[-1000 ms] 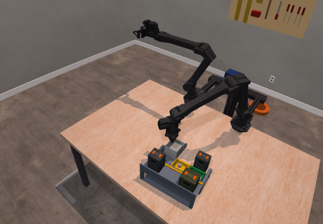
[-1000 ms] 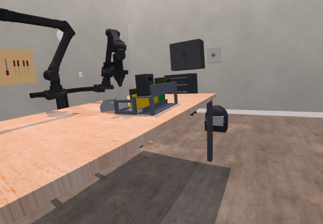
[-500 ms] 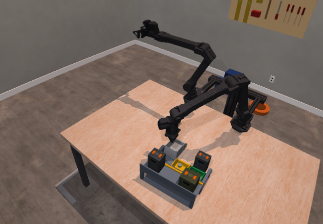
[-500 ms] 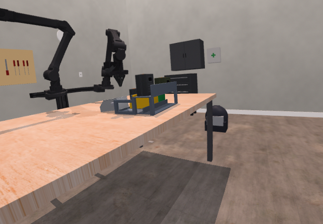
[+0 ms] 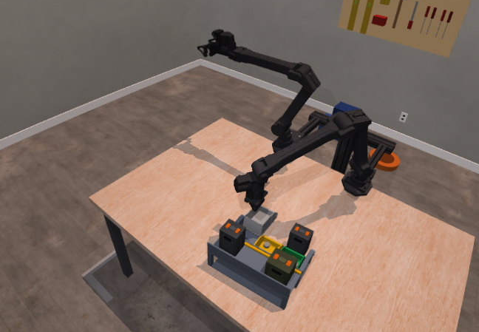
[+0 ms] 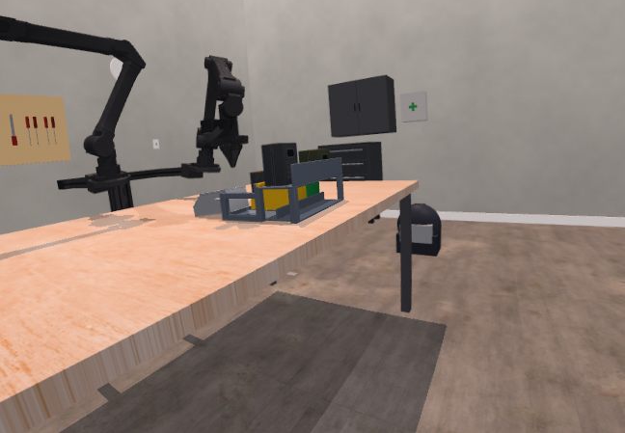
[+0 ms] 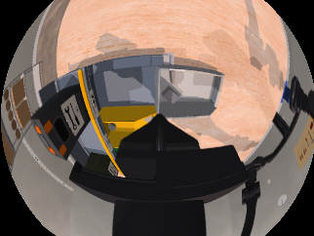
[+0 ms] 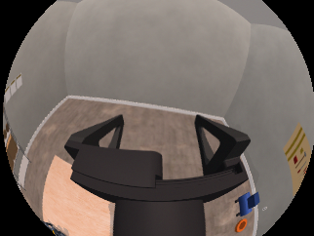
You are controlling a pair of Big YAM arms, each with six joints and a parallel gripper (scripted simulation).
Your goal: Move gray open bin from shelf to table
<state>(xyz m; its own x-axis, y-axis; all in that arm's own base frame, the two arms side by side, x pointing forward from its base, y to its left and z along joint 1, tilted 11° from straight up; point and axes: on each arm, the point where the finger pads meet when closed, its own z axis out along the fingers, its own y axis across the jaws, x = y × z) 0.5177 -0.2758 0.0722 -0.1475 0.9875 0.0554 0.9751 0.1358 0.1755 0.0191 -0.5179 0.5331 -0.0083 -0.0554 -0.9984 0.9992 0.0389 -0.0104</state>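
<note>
Now: left hand 8 cm past the gray open bin, 1 cm to the left of it and 12 cm above it. The rest, counted from my left hand: yellow bin (7 cm ahead, 13 cm to the left, 13 cm below); gray shelf (10 cm ahead, 14 cm to the left, 10 cm below); green bin (5 cm ahead, 24 cm to the left, 13 cm below).
</note>
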